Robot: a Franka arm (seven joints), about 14 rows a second.
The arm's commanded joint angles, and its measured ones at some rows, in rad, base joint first. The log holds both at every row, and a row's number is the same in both.
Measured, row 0: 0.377, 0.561, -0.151, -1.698, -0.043, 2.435, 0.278
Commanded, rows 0 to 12: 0.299, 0.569, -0.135, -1.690, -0.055, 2.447, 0.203; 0.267, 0.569, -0.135, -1.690, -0.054, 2.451, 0.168; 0.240, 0.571, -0.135, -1.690, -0.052, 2.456, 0.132; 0.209, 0.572, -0.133, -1.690, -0.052, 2.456, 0.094; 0.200, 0.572, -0.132, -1.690, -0.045, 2.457, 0.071; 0.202, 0.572, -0.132, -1.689, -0.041, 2.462, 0.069; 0.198, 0.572, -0.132, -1.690, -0.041, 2.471, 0.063; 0.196, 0.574, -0.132, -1.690, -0.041, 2.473, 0.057; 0.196, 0.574, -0.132, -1.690, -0.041, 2.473, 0.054; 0.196, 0.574, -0.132, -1.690, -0.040, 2.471, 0.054; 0.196, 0.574, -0.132, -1.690, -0.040, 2.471, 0.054; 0.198, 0.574, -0.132, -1.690, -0.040, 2.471, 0.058; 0.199, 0.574, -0.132, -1.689, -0.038, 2.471, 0.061
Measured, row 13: 0.205, 0.564, -0.140, -1.697, -0.042, 2.454, 0.076
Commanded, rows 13 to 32: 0.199, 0.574, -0.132, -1.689, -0.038, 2.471, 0.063; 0.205, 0.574, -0.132, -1.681, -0.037, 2.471, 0.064; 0.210, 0.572, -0.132, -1.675, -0.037, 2.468, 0.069; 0.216, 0.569, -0.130, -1.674, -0.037, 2.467, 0.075; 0.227, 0.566, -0.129, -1.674, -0.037, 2.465, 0.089; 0.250, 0.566, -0.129, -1.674, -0.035, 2.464, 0.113; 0.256, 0.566, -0.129, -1.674, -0.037, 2.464, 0.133; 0.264, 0.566, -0.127, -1.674, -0.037, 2.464, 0.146; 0.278, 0.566, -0.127, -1.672, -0.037, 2.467, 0.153; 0.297, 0.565, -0.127, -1.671, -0.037, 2.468, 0.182; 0.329, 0.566, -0.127, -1.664, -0.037, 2.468, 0.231; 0.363, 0.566, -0.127, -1.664, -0.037, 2.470, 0.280; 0.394, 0.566, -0.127, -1.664, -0.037, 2.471, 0.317; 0.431, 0.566, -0.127, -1.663, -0.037, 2.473, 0.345; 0.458, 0.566, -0.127, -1.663, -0.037, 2.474, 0.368; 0.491, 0.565, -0.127, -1.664, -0.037, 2.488, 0.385; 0.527, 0.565, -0.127, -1.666, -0.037, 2.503, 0.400; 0.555, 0.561, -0.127, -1.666, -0.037, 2.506, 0.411; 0.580, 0.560, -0.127, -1.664, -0.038, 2.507, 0.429; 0.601, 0.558, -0.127, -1.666, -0.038, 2.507, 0.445
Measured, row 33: 0.577, 0.564, -0.126, -1.664, -0.041, 2.493, 0.418
